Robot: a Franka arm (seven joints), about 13 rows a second.
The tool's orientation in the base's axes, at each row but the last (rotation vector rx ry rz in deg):
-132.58, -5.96, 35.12
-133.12, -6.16, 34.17
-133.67, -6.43, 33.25
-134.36, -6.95, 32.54
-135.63, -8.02, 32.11
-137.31, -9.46, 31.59
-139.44, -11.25, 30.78
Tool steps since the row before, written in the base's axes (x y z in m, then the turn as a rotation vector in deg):
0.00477, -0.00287, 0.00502, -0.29, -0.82, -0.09
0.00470, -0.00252, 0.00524, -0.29, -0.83, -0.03
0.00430, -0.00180, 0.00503, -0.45, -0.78, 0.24
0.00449, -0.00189, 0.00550, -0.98, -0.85, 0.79
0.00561, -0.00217, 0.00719, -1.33, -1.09, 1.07
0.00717, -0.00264, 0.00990, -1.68, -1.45, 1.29
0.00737, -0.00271, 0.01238, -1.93, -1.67, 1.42
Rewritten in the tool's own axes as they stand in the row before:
0.00150, -0.00177, -0.00713, -0.42, 0.69, -0.33
0.00154, -0.00210, -0.00701, -0.45, 0.66, -0.38
0.00152, -0.00240, -0.00624, -0.68, 0.45, -0.45
0.00157, -0.00257, -0.00670, -1.37, 0.18, -0.62
0.00196, -0.00334, -0.00854, -1.85, 0.19, -0.80
0.00238, -0.00443, -0.01145, -2.33, 0.34, -1.01
0.00187, -0.00538, -0.01351, -2.66, 0.43, -1.12

